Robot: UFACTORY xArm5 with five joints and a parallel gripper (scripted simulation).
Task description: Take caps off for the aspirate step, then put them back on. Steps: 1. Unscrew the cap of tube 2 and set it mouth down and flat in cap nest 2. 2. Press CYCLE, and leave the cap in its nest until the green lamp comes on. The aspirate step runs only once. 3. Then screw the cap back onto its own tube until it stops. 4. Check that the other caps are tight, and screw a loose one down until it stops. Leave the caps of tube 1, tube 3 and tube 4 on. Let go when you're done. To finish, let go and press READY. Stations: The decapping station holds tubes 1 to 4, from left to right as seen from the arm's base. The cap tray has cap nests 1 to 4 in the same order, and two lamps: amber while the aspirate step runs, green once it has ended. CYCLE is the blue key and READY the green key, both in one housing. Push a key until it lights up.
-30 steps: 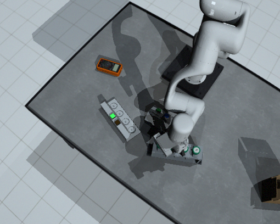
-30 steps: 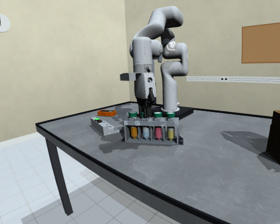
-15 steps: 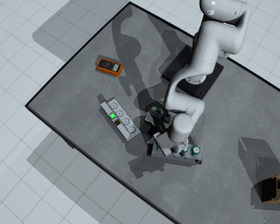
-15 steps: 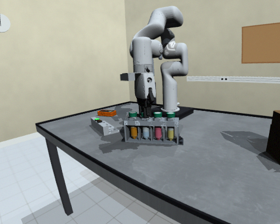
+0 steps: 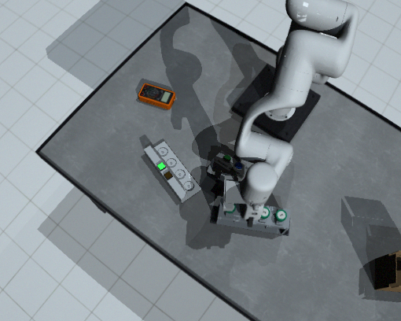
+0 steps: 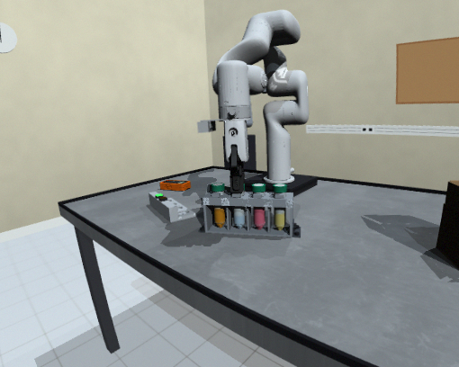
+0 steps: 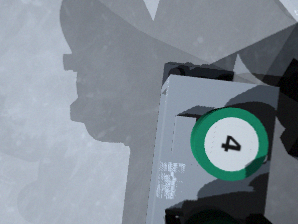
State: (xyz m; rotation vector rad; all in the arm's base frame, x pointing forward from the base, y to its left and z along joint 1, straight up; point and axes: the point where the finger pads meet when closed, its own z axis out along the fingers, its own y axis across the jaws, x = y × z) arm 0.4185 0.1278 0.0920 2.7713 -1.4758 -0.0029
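The tube 2's threaded neck is 20 mm behind my hand, 50 mm to the left of it and 10 mm below it. Round my hand: key housing 100 mm behind, 130 mm to the right, 80 mm below; green key 120 mm behind, 150 mm to the right, 60 mm below; blue key 120 mm behind, 110 mm to the right, 60 mm below.
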